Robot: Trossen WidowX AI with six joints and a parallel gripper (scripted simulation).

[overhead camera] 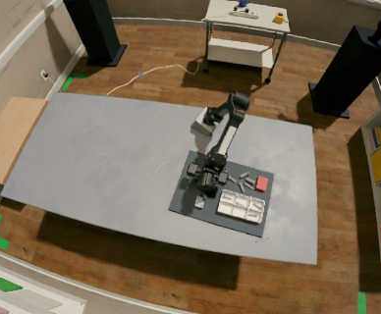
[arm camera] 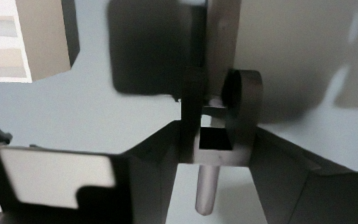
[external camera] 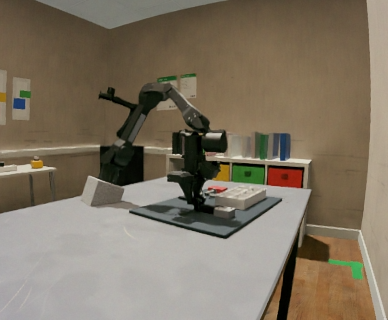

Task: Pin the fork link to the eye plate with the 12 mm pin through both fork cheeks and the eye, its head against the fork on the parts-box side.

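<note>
My hand is 30 mm above the fork link. Round my hand: eye plate 30 mm ahead, 10 mm to the right, 50 mm below; then mat 40 mm ahead, 100 mm to the left, 70 mm below; then grey block 110 mm ahead, 20 mm to the right, 40 mm below.
</note>
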